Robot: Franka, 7 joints.
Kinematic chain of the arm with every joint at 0, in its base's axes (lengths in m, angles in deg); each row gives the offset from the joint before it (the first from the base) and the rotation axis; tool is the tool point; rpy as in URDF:
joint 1: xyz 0 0 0.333 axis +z
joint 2: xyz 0 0 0 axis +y
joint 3: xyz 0 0 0.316 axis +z
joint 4: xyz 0.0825 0 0 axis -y
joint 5: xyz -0.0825 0 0.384 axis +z
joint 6: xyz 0 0 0 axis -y
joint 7: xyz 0.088 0 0 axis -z
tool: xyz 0 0 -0.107 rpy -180 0 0
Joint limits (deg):
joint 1: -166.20..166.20
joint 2: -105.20..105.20
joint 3: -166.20..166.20
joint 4: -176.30..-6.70
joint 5: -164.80..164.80
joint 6: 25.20..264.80
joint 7: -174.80..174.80
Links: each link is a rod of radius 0.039 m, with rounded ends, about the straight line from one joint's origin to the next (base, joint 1, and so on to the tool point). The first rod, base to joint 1, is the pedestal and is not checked.
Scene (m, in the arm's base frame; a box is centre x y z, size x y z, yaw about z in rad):
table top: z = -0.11
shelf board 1: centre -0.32 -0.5 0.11 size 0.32 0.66 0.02 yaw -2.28
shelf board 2: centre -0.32 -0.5 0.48 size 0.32 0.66 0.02 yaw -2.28
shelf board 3: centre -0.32 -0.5 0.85 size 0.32 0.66 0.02 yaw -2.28
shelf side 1: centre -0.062 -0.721 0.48 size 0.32 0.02 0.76 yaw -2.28
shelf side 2: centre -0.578 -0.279 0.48 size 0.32 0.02 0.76 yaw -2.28
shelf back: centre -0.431 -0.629 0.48 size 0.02 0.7 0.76 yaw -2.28
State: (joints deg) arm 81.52 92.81 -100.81 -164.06 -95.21 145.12 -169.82
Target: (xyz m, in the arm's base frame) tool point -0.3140 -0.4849 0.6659
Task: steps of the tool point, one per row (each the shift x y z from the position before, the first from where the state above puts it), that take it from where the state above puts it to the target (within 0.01 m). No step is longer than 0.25 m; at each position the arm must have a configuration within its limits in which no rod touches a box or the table.
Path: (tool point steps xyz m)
1: 0.0332 -0.0382 0.0404
2: -0.0078 -0.0658 0.0689
3: -0.0677 -0.0842 0.0782
4: -0.1351 -0.0775 0.0654
5: -0.1915 -0.0396 0.0336
6: -0.2190 0.0242 -0.0079

